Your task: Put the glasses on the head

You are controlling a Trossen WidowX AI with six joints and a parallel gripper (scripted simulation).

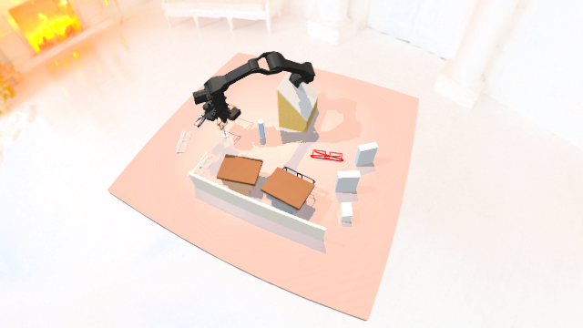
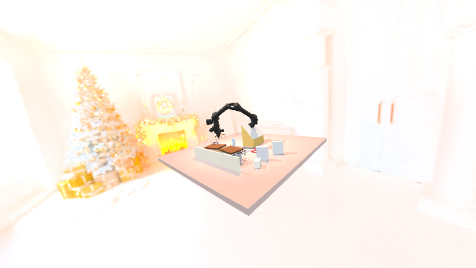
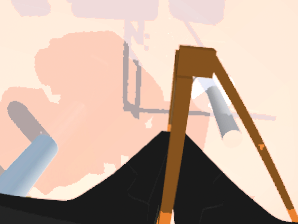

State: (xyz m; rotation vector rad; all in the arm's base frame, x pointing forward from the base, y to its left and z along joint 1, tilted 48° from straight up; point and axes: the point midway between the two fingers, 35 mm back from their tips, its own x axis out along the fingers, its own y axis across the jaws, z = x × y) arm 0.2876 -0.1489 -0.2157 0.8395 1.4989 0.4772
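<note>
My gripper tip is now 20 mm past the white post, 30 mm to the left of it and 90 mm above it. From my gripper tip the other things lie so: low white wall 340 mm ahead, 260 mm to the left, 60 mm below; pale blue cylinder 70 mm behind, 150 mm to the left, 70 mm below.
</note>
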